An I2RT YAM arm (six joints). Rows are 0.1 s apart.
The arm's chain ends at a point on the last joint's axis. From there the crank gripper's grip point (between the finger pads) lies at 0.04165 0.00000 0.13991 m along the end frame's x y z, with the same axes.
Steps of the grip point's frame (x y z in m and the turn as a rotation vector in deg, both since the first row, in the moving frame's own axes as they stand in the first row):
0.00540, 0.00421, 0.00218, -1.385, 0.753, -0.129
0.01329, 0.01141, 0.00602, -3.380, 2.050, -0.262
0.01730, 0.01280, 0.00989, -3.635, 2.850, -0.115
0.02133, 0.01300, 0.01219, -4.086, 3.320, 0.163
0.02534, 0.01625, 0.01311, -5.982, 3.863, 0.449
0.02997, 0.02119, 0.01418, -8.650, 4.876, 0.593
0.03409, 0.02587, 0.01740, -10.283, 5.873, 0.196
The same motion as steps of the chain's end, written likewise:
0.00356, 0.00093, 0.00278, -1.385, 0.753, -0.129
0.00830, 0.00341, 0.00784, -3.380, 2.050, -0.262
0.01039, 0.00409, 0.01241, -3.635, 2.850, -0.115
0.01332, 0.00299, 0.01519, -4.086, 3.320, 0.163
0.01608, 0.00146, 0.01701, -5.982, 3.863, 0.449
0.01838, -0.00005, 0.01983, -8.650, 4.876, 0.593
0.02011, 0.00115, 0.02463, -10.283, 5.873, 0.196

